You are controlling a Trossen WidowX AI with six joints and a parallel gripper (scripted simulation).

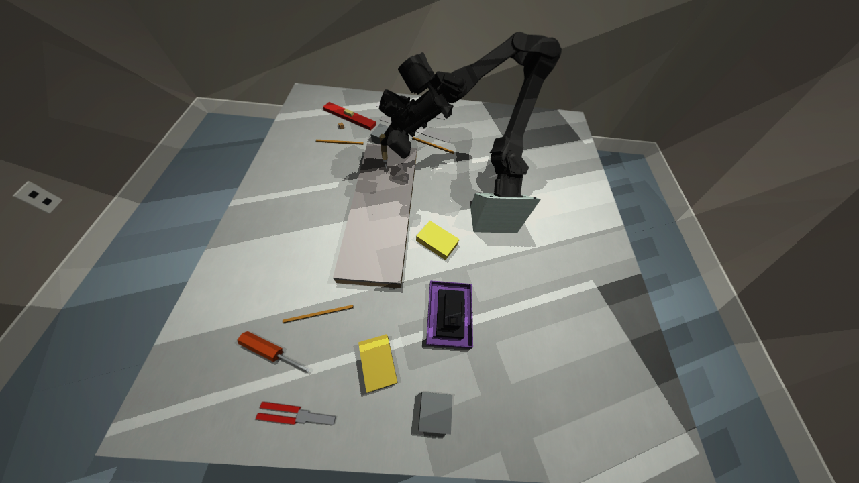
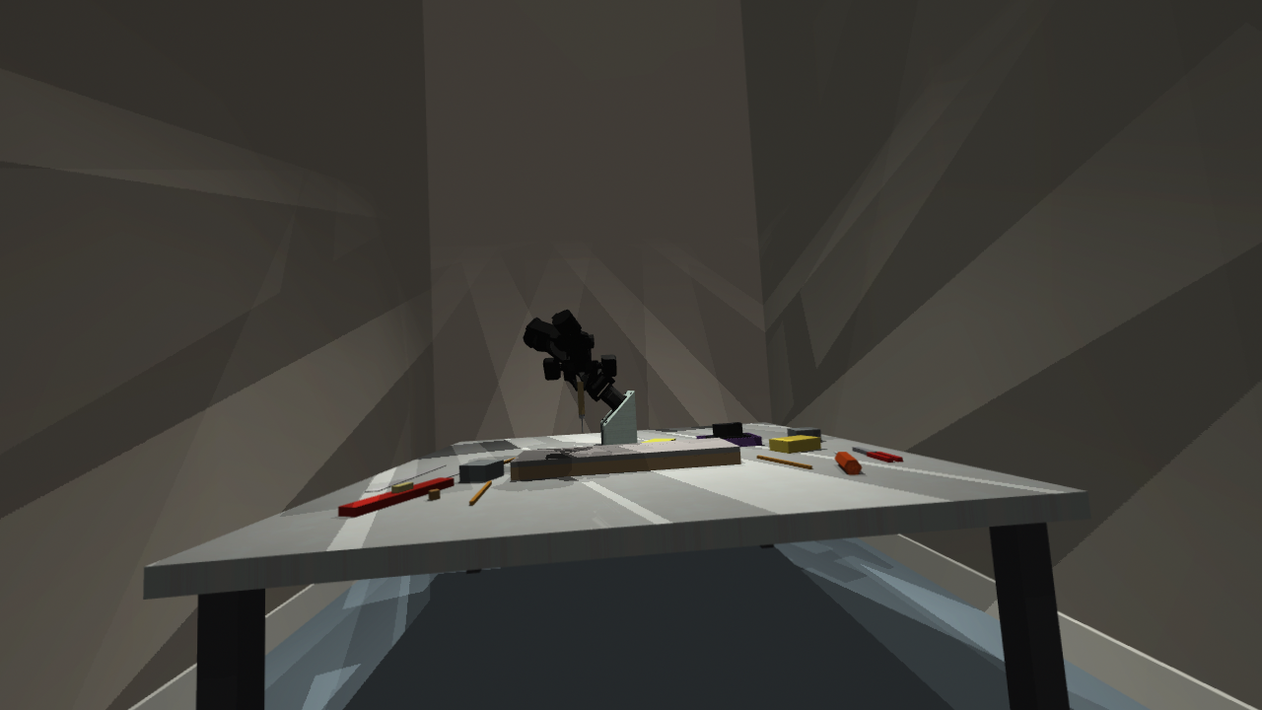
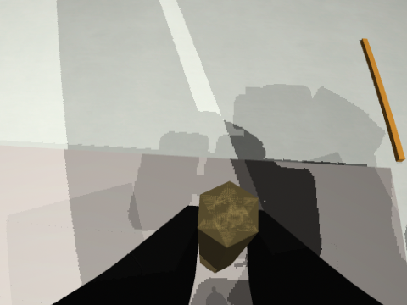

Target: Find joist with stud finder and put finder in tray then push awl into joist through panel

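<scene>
My gripper tip is now 5 cm above the awl. Round my gripper tip: purple tray (20 cm behind, 44 cm to the left, 18 cm below); stud finder (20 cm behind, 45 cm to the left, 14 cm below); red level (18 cm ahead, 35 cm to the right, 18 cm below).
</scene>
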